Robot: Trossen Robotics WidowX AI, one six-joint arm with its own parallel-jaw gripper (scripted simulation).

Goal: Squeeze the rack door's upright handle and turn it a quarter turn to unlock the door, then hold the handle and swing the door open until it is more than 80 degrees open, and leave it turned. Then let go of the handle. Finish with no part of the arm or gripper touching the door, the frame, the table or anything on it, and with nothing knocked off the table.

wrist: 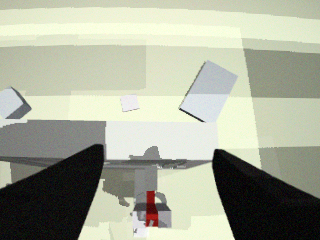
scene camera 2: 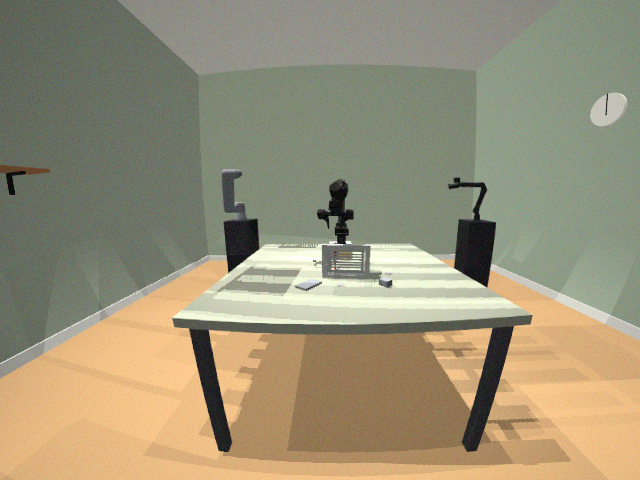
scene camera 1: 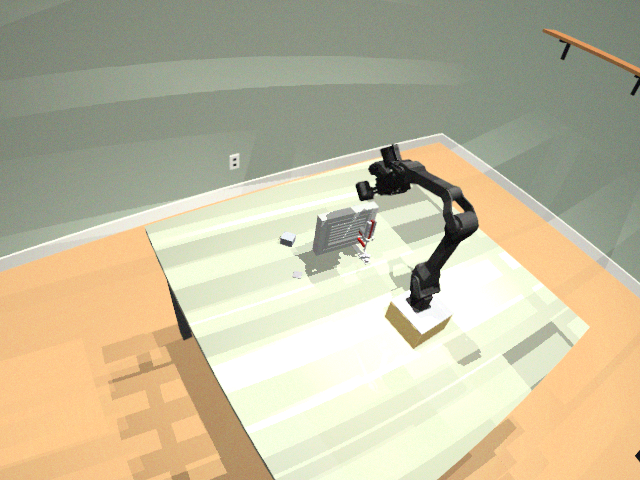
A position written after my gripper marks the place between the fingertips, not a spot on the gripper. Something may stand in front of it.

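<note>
Scene camera 1: my gripper [scene camera 1: 370, 194], open, holding nothing. Wrist view: the gripper again [wrist: 158, 154]. Rack door handle [wrist: 151, 212] there too.
</note>
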